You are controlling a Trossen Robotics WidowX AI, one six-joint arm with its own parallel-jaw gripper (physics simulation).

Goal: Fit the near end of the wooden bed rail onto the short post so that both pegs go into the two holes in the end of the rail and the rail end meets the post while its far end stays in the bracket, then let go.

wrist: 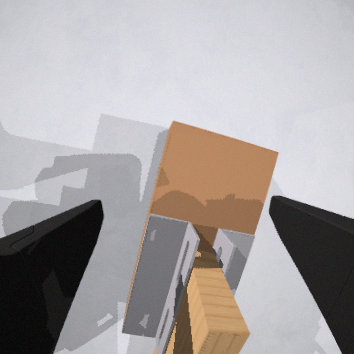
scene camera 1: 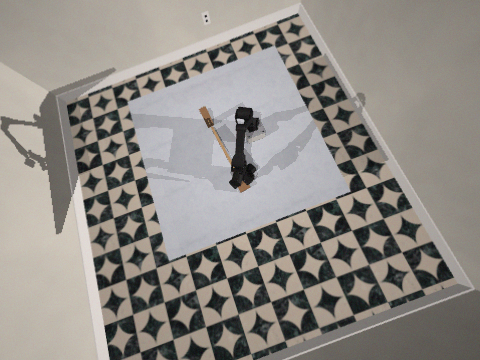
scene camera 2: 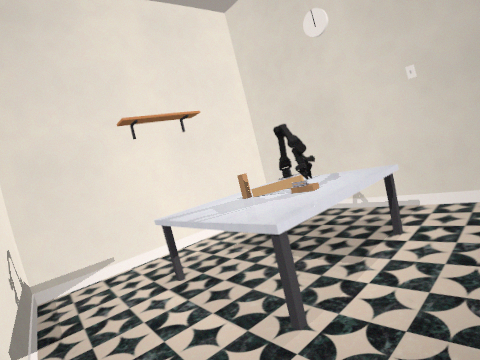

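Seen in the pictures: gripper, fingertip midpoint: (wrist: pixel 187 206) (scene camera 2: pixel 309 178); arm's base, origin of the base link: (scene camera 1: pixel 252 127) (scene camera 2: pixel 287 176).
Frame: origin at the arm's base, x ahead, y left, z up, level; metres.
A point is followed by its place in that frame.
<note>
The short post (scene camera 2: pixel 244 185) @(x 0.298, y -0.164, z 0.018 m) (scene camera 1: pixel 204 113) @(x 0.279, y -0.165, z 0.097 m) stands upright at the left in camera 2. The wooden bed rail (scene camera 2: pixel 275 187) @(x 0.248, y 0.097, z -0.031 m) (scene camera 1: pixel 223 144) @(x 0.238, y 0.043, z -0.003 m) runs from beside it to a wooden block (scene camera 2: pixel 308 188) @(x 0.239, y 0.365, z -0.061 m) (scene camera 1: pixel 244 188) @(x 0.199, y 0.383, z -0.045 m) (wrist: pixel 215 175) @(x 0.199, y 0.364, z -0.044 m). The block carries the grey bracket (wrist: pixel 160 270) @(x 0.189, y 0.289, z -0.042 m). The rail's end (wrist: pixel 220 305) @(x 0.208, y 0.310, z 0.010 m) shows at the bracket's slot in the wrist view; its seating is unclear. Whether the other end meets the post is too small to tell; pegs and holes cannot be made out. My gripper (wrist: pixel 187 206) @(x 0.181, y 0.344, z -0.013 m) (scene camera 1: pixel 243 179) @(x 0.181, y 0.344, z -0.013 m) (scene camera 2: pixel 308 177) @(x 0.181, y 0.344, z -0.013 m) is open and empty above the block, fingers to either side.
The pale table (scene camera 1: pixel 200 215) @(x 0.551, y 0.450, z -0.080 m) (scene camera 2: pixel 240 220) @(x 0.800, y 0.384, z -0.080 m) carries everything, with arm shadows across it. The black arm (scene camera 1: pixel 240 142) @(x 0.140, y 0.219, z 0.324 m) (scene camera 2: pixel 295 142) @(x 0.194, y 0.309, z 0.229 m) rises behind the rail in camera 2. A wall shelf (scene camera 2: pixel 160 118) hangs far from the table.
</note>
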